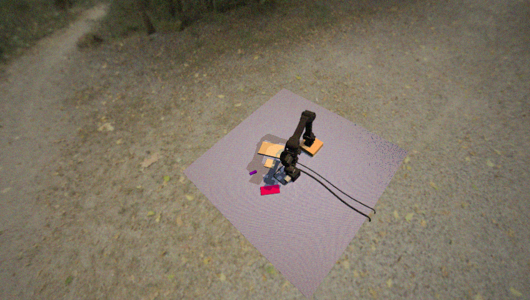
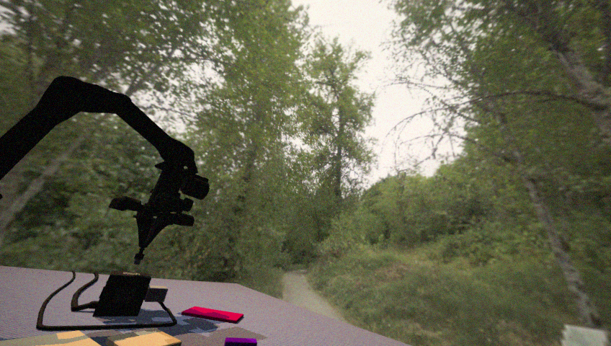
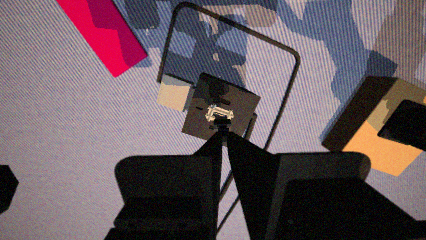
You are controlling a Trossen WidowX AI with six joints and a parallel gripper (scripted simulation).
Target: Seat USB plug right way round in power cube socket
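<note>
Now: the USB plug 2 cm below my gripper tip. From my gripper tip the other things lie so: purple piece 16 cm ahead, 26 cm to the right, 13 cm below; magenta flat block 19 cm ahead, 7 cm to the right, 13 cm below.
</note>
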